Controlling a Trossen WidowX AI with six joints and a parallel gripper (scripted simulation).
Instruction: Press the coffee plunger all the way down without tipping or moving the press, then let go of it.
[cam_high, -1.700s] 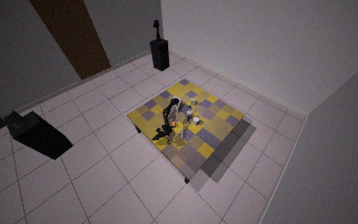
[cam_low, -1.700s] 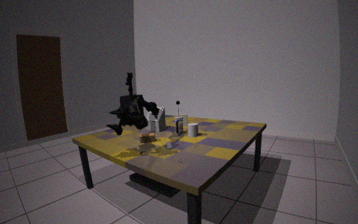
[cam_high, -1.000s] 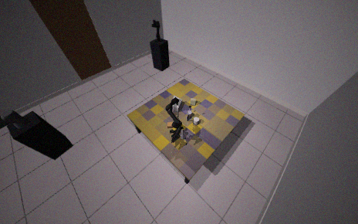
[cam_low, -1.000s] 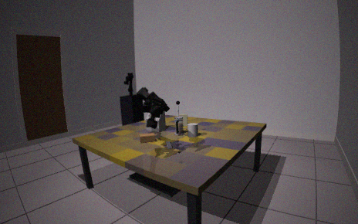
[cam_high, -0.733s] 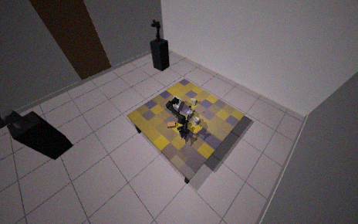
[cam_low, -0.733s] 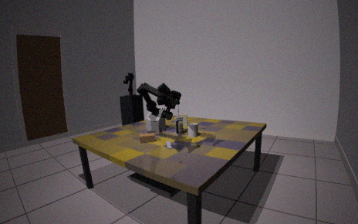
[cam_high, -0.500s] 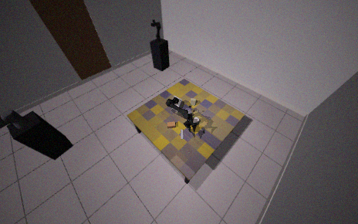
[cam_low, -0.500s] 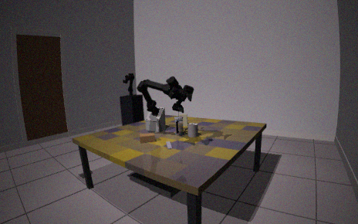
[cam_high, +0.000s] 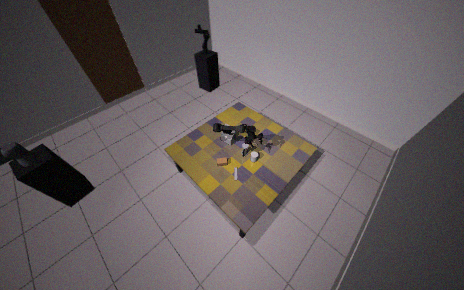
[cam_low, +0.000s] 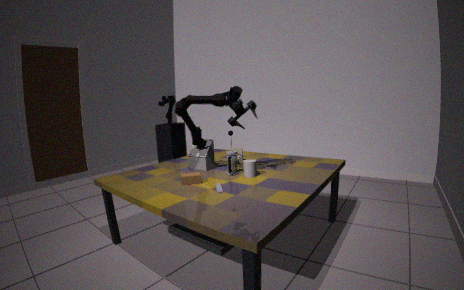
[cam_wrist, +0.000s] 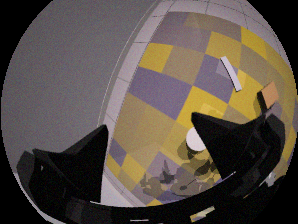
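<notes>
The coffee press lies 170 mm behind my gripper tip, 60 mm to the left of it and 190 mm below it.
</notes>
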